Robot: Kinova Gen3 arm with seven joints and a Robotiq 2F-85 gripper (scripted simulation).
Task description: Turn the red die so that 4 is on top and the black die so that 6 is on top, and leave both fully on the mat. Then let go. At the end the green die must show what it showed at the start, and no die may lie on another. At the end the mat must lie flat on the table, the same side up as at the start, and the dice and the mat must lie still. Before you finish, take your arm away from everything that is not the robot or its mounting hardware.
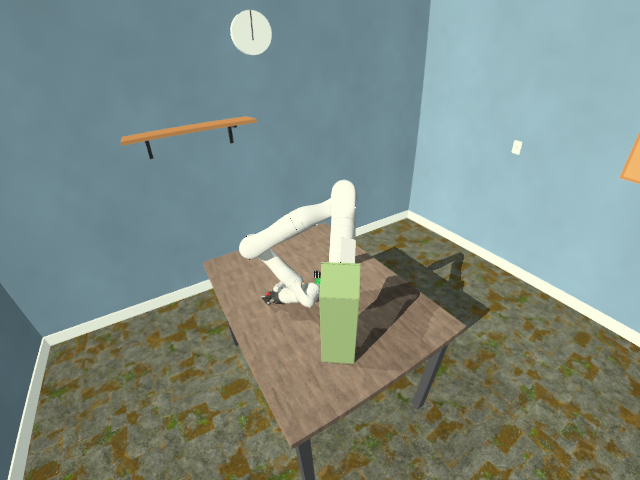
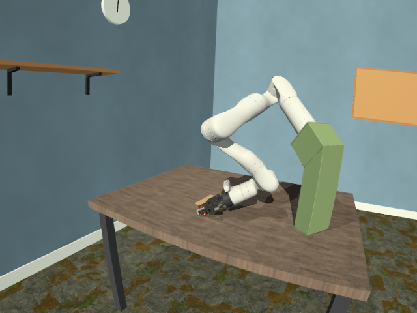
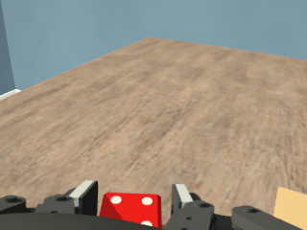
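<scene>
My hand is 1 cm past the red die and 1 cm above it. The rest, counted from my hand: black die (2 cm ahead, 30 cm to the right, 1 cm below); tan mat (14 cm to the right, 2 cm below); green die (5 cm behind, 27 cm to the right, 1 cm below).
</scene>
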